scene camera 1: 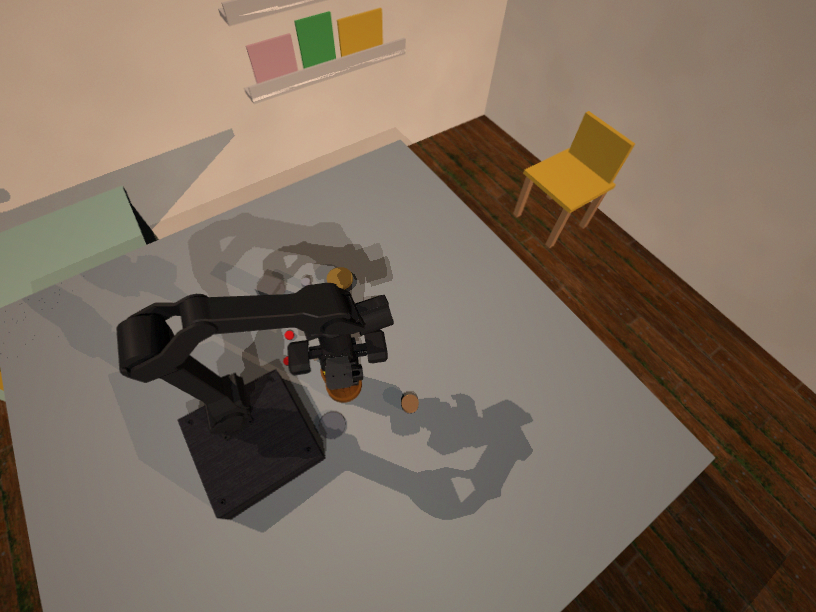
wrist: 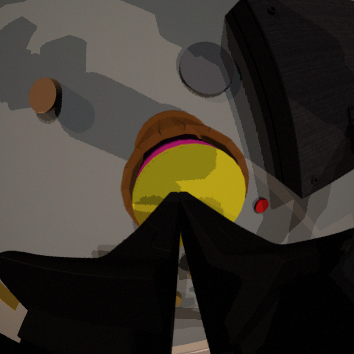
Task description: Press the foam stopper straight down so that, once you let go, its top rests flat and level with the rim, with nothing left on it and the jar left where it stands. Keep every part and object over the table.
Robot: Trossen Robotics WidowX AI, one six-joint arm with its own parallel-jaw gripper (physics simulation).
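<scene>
The brown ribbed jar (scene camera 1: pixel 344 393) (wrist: pixel 167 123) stands upright on the table, partly under the arm. The foam stopper (wrist: pixel 192 165), with a round yellow top and magenta side, sits in its mouth. In the wrist view a strip of magenta side and a dark gap show along the stopper's upper left edge; its lower edge is hidden by the fingers. Its exact height against the rim cannot be told. My gripper (wrist: pixel 177 199) is shut and empty, fingertips over the stopper's top; whether they touch it is unclear. In the scene view the fingertips are hidden by the wrist.
A brown cylinder (scene camera 1: pixel 409 403) (wrist: pixel 43 95) and a grey disc (scene camera 1: pixel 332 424) (wrist: pixel 205 69) lie near the jar. A red piece (scene camera 1: pixel 289 334), an ochre disc (scene camera 1: pixel 339 278) and a grey block (scene camera 1: pixel 270 283) are towards the wall. The black robot base (scene camera 1: pixel 247 454) (wrist: pixel 320 90) is close by.
</scene>
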